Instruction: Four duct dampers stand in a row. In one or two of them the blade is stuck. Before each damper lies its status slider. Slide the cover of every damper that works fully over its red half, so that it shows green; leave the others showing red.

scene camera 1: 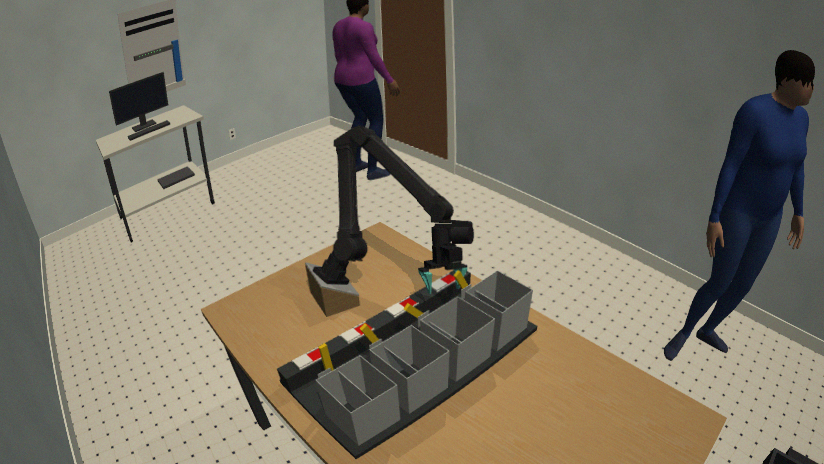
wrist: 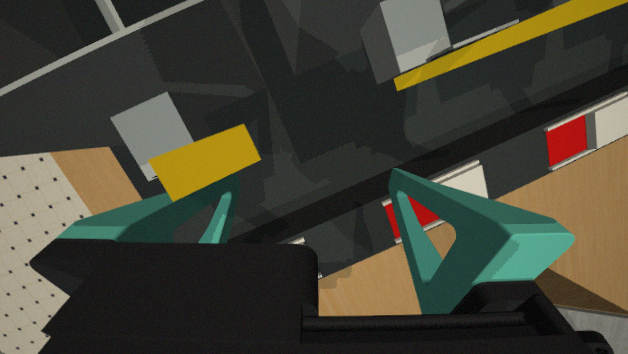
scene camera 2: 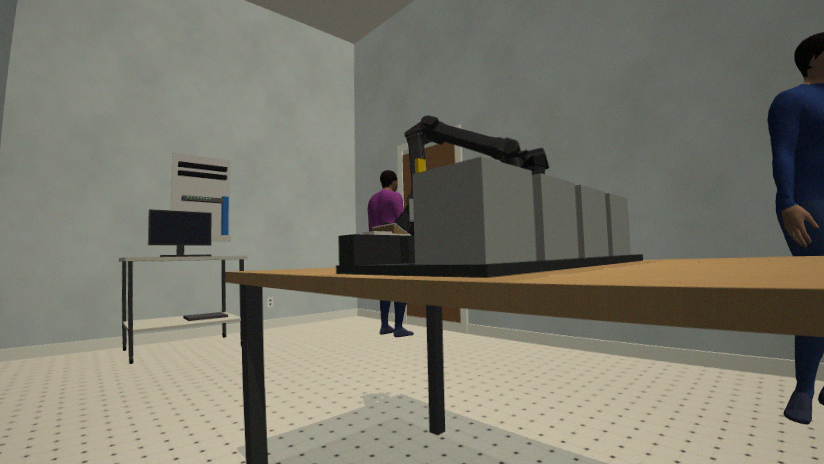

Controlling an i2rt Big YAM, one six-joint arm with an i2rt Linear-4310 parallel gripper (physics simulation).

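Where they show: gripper, fingertip midpoint: (scene camera 1: pixel 444 291) (wrist: pixel 314 177); arm's base, origin of the base link: (scene camera 1: pixel 330 277).
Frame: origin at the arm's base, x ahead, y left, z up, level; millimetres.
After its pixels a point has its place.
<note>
Four grey dampers (scene camera 1: pixel 358 403) {x 498, y -313, z -11 mm} (scene camera 1: pixel 410 368) {x 535, y -147, z 40 mm} (scene camera 1: pixel 461 340) {x 568, y 21, z 47 mm} (scene camera 1: pixel 504 314) {x 609, y 172, z 72 mm} stand in a row, each with a yellow lever; the nearest damper also shows in scene view 2 (scene camera 2: pixel 449 216) {x 507, y -390, z -1 mm}. In scene view 1, all four sliders show red beside white covers: nearest cover (scene camera 1: pixel 302 361) {x 260, y -326, z -7 mm}, second (scene camera 1: pixel 351 334) {x 270, y -136, z -8 mm}, third (scene camera 1: pixel 396 309) {x 282, y 45, z -8 mm}, farthest (scene camera 1: pixel 440 284) {x 298, y 235, z -8 mm}. No green shows. My gripper (scene camera 1: pixel 445 285) {x 373, y 168, z 42 mm} (wrist: pixel 314 177) {x 373, y 168, z 42 mm} is open and empty, above the far end of the slider row. In the wrist view the farthest yellow lever (wrist: pixel 205 162) {x 407, y 189, z 118 mm} is by the left fingertip; the farthest slider is mostly hidden by the gripper body.
The dampers stand on a black base plate (scene camera 1: pixel 358 451) {x 590, y -408, z -78 mm} on the wooden table (scene camera 1: pixel 605 397) {x 1015, y 214, z -96 mm}. The arm's base block (scene camera 1: pixel 334 296) {x 73, y -43, z -20 mm} is behind the slider row. A person in purple (scene camera 1: pixel 355 51) stands by the door and a person in blue (scene camera 1: pixel 761 149) at the right.
</note>
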